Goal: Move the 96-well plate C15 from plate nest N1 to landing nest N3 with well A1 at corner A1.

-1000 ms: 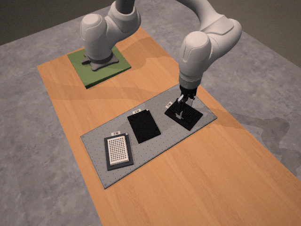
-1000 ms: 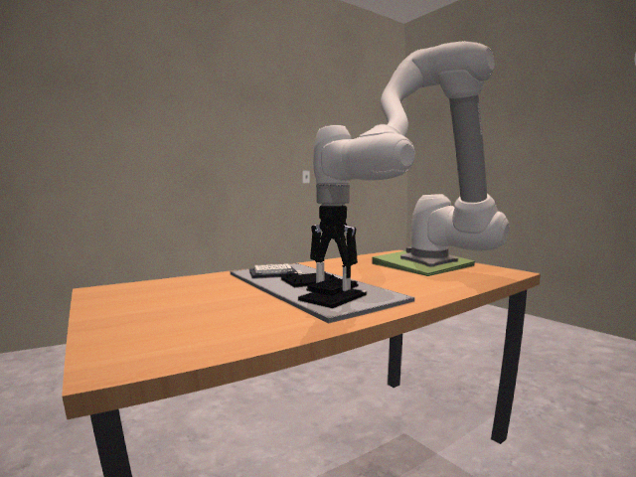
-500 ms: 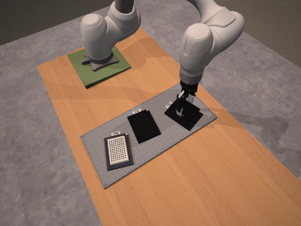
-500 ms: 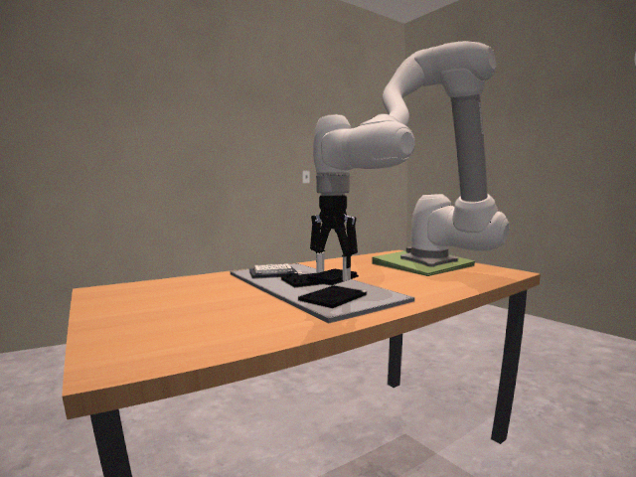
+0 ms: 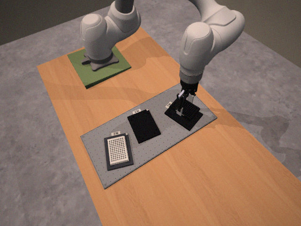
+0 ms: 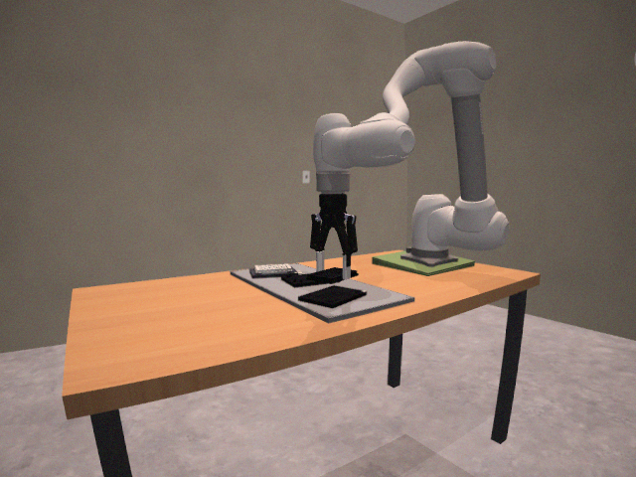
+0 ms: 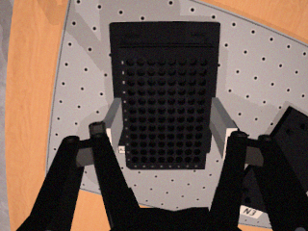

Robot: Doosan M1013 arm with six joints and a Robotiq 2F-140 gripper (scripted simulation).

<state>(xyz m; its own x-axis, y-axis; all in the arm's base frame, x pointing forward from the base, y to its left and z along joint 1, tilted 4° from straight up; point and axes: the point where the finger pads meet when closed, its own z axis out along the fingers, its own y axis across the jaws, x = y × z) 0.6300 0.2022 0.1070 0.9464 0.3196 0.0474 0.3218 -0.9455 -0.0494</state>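
The black 96-well plate C15 lies 20 mm below my hand. From my hand the other things lie so: black plate nest N1: 80 mm below; black landing nest N3: 210 mm to the right, 80 mm below, 50 mm behind; N1 label: 90 mm below, 90 mm behind, 30 mm to the right.
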